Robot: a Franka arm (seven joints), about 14 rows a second.
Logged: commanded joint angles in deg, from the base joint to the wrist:
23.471 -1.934 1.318 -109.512 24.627 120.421 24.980
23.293 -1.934 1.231 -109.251 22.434 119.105 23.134
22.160 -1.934 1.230 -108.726 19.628 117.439 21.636
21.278 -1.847 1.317 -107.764 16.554 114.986 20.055
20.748 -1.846 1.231 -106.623 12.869 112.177 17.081
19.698 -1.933 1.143 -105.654 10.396 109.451 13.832
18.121 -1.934 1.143 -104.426 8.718 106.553 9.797
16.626 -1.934 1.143 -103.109 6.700 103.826 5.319
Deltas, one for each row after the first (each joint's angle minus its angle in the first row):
-0.178 0.000 -0.087 0.261 -2.193 -1.316 -1.846
-1.311 0.000 -0.088 0.786 -4.999 -2.982 -3.344
-2.193 0.087 -0.001 1.748 -8.073 -5.435 -4.925
-2.723 0.088 -0.087 2.889 -11.758 -8.244 -7.899
-3.773 0.001 -0.175 3.858 -14.231 -10.970 -11.148
-5.350 0.000 -0.175 5.086 -15.909 -13.868 -15.183
-6.845 0.000 -0.175 6.403 -17.927 -16.595 -19.661

